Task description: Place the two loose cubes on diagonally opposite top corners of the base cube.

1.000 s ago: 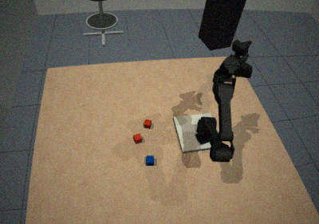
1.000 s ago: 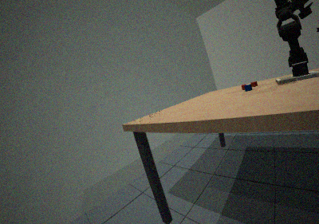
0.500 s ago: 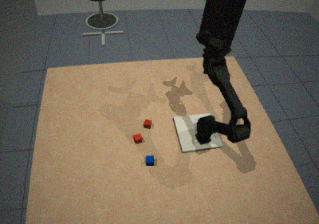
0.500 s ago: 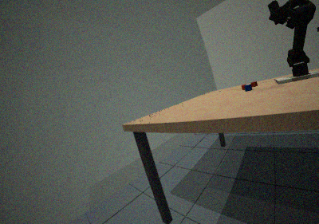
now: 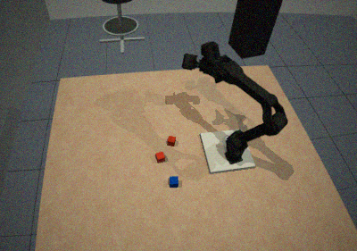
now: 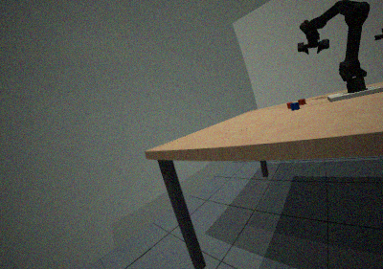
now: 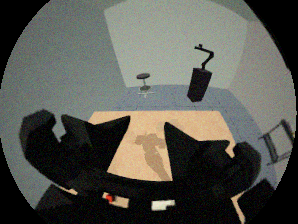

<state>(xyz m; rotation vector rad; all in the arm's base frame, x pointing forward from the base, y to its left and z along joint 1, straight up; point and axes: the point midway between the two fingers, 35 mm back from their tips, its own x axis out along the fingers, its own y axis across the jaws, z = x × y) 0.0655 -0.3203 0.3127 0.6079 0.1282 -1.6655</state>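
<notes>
Now: the blue base cube 240 mm ahead of my gripper tip, 370 mm to the left of it and 300 mm below it.
</notes>
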